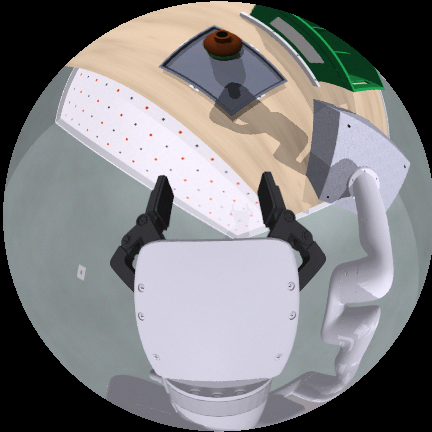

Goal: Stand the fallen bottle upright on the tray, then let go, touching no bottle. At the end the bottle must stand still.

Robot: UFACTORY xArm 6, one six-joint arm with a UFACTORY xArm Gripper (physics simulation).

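Frame: origin at the arm's base, x right, y ahead, z up, level; centimetres.
Seen in the pictures: gripper, between the fingertips: (214, 181); arm's base, origin of its link: (363, 184).
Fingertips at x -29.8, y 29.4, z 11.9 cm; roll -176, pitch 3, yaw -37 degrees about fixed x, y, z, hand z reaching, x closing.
Observation:
Pixels of each thing's top centre, then the offset from my fingertips to it. "pt": a spot on its surface instead.
- brown bottle, centre of its top: (221, 33) dy +15.4, dx +12.7, dz -14.6 cm
- grey-blue tray, a spot on its surface: (186, 64) pt dy +17.5, dx +3.1, dz -30.1 cm
- thin white strip, a spot on its surface: (281, 44) pt dy +11.3, dx +27.9, dz -29.8 cm
A brown bottle (222, 44) with a dark open mouth and a green band low down stands upright on the grey-blue tray (186, 64), near the tray's far corner. Its mouth faces up and its base rests on the tray. My gripper (214, 181) is open, with nothing between its fingers. It is well away from the bottle and touches neither the bottle nor the tray. The arm's shadow falls over the near corner of the tray.
A green bin (345, 65) stands at the upper right, behind a thin white strip (280, 45). A grey block (372, 142) at the right carries the arm's base. A white dotted panel (135, 125) runs along the table's left edge.

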